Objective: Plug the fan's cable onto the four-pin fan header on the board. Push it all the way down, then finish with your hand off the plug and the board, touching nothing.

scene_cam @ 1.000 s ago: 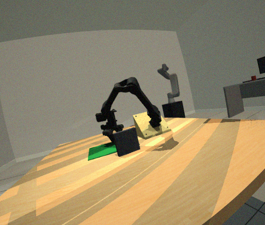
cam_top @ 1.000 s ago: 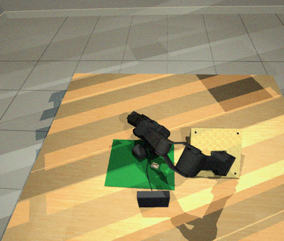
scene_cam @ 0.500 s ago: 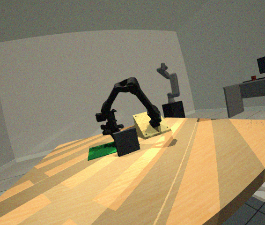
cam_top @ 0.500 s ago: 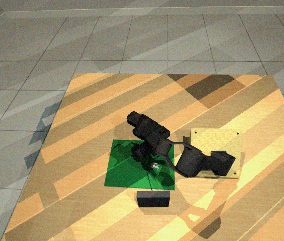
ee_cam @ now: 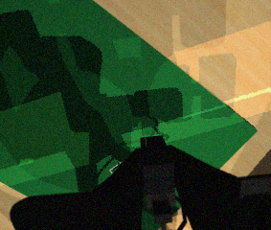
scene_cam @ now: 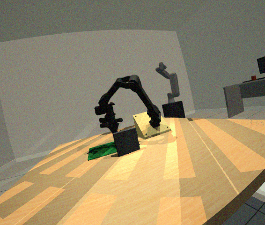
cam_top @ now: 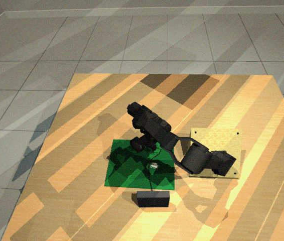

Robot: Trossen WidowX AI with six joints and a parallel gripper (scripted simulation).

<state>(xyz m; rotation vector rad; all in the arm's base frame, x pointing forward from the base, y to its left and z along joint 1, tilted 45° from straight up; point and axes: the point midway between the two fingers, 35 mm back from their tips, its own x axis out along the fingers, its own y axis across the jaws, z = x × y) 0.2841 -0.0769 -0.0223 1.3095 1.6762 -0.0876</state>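
Now: gripper tip 10 mm past the dark plug, 10 mm to the right of it and 10 mm below it. Round my gripper tip: green board (50 mm ahead, 50 mm to the left, 80 mm below); black fan (10 mm behind, 230 mm to the left, 10 mm below).
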